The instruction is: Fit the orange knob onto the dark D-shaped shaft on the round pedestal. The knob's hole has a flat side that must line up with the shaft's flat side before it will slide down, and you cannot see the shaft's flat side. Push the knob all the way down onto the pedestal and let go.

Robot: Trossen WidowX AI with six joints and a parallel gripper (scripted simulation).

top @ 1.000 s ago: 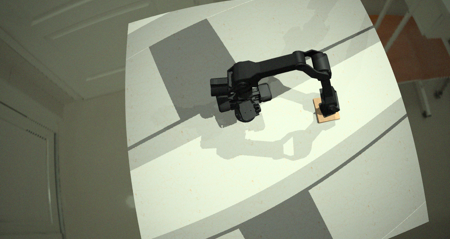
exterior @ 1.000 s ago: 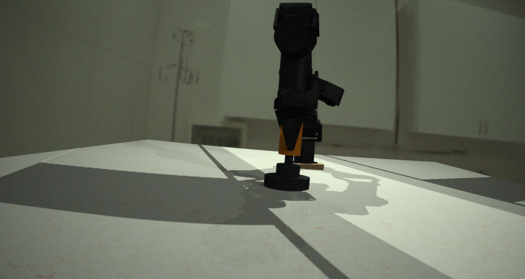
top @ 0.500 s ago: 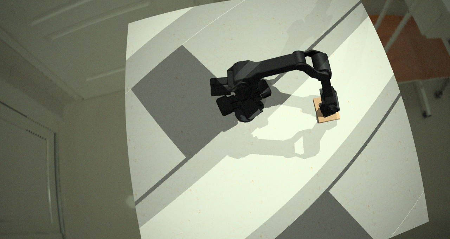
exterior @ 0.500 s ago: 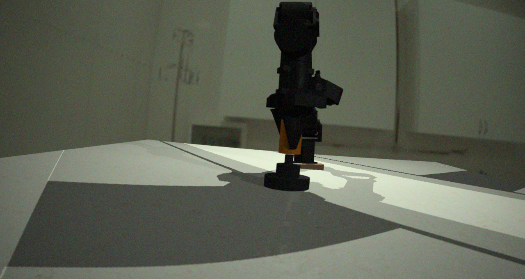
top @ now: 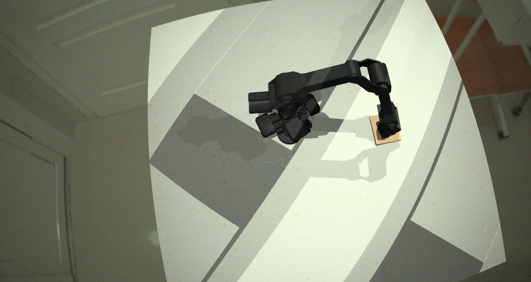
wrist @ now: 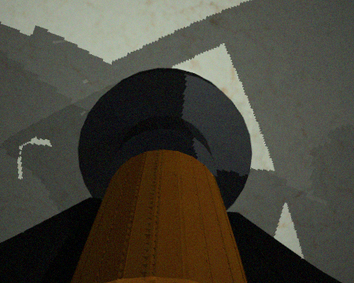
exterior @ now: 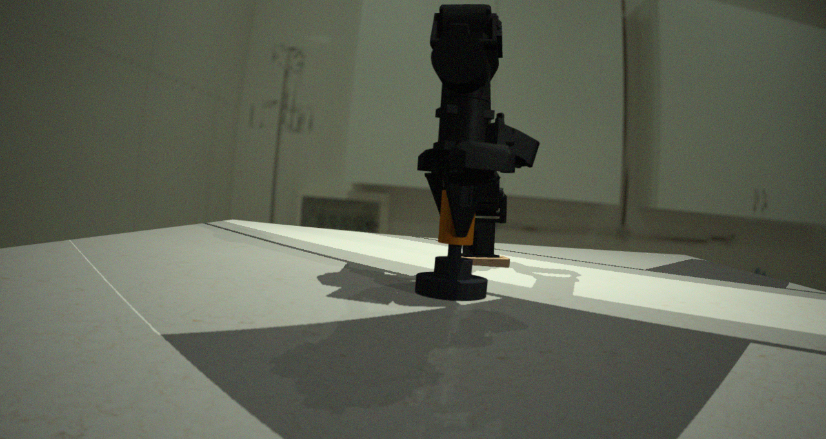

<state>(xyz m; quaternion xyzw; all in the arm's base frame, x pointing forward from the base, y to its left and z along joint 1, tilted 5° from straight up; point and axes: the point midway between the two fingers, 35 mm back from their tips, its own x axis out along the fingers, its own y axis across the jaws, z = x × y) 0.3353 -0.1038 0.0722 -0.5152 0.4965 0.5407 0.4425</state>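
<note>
Right now the orange knob is 2 cm above my gripper tip. The rest, counted from my gripper tip: pedestal: 4 cm below.
</note>
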